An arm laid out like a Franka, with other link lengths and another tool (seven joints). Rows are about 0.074 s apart.
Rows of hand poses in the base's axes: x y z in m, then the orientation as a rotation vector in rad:
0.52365 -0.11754 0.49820 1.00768 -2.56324 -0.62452
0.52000 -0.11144 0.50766 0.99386 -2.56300 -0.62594
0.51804 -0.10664 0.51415 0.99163 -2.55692 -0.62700
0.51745 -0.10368 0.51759 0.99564 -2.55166 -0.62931
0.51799 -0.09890 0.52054 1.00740 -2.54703 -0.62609
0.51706 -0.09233 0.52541 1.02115 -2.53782 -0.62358
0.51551 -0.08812 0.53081 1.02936 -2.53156 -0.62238
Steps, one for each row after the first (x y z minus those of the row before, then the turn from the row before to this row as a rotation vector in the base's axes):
-0.00365 0.00610 0.00946 -0.00213 0.00637 -0.00783
-0.00196 0.00480 0.00649 -0.00055 0.00619 0.00116
-0.00059 0.00296 0.00344 0.00184 0.00284 0.00410
0.00054 0.00478 0.00295 -0.00017 -0.00149 0.00905
-0.00093 0.00657 0.00487 0.00020 0.00147 0.01199
-0.00155 0.00421 0.00540 0.00024 0.00150 0.00744

